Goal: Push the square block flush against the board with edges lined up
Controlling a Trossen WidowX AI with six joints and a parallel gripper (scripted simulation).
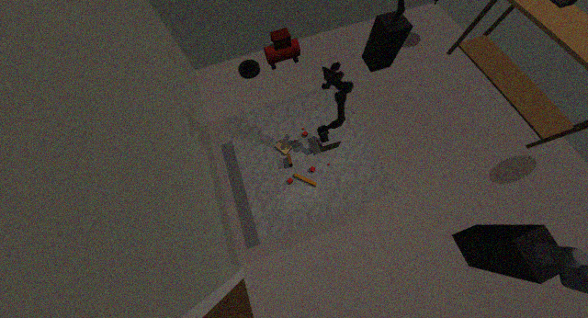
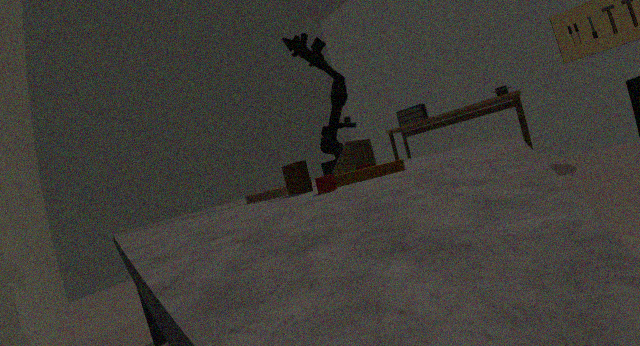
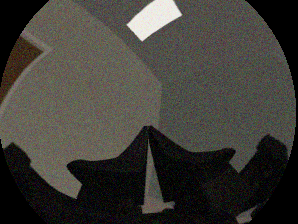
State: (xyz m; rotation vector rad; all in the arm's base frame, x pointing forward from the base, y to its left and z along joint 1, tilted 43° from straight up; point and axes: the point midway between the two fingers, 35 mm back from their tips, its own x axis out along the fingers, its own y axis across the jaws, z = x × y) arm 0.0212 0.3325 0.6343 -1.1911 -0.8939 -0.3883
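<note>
Right now my gripper tip is 760 mm above the brown square block, 350 mm short of it and 270 mm to the right of it. Also, from my gripper tip: tan board: 790 mm below, 360 mm ahead, 110 mm to the left; then yellow bar: 790 mm below, 480 mm to the left, 270 mm ahead.
</note>
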